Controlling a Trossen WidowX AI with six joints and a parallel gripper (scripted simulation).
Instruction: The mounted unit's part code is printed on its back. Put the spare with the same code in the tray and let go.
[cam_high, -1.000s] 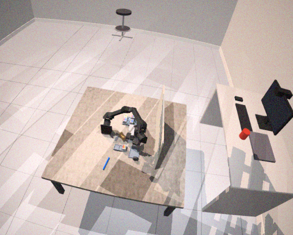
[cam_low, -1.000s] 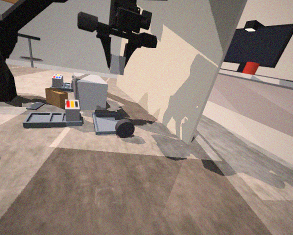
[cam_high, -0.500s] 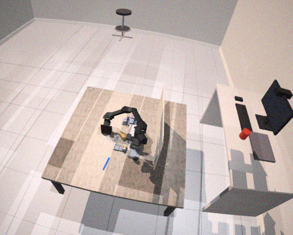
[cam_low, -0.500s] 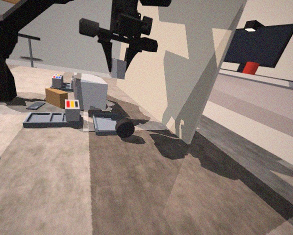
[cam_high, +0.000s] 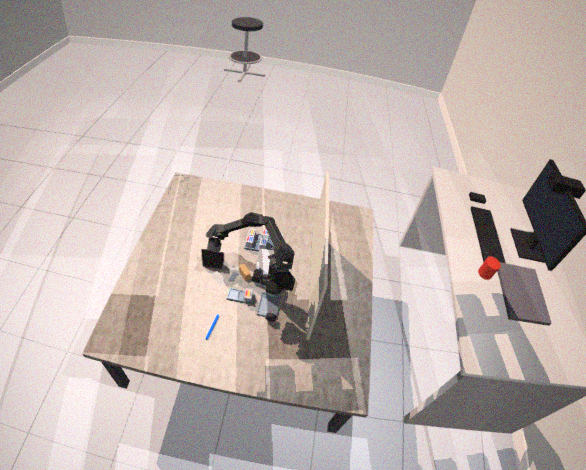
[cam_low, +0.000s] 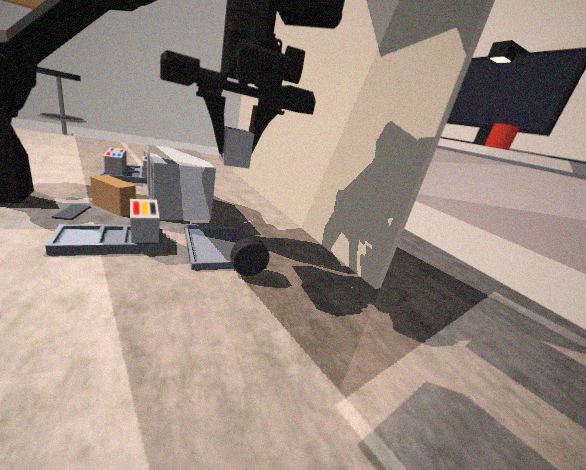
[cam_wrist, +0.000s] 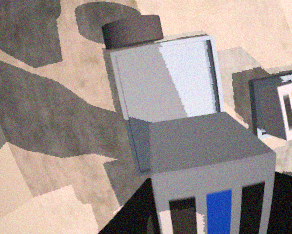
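Right now my gripper tip is 14 cm above the grey tray. Round my gripper tip: grey spare block (2 cm above); then slotted grey holder (15 cm behind, 14 cm below, 4 cm to the left); then dark cylinder (12 cm below, 8 cm to the right, 1 cm ahead).
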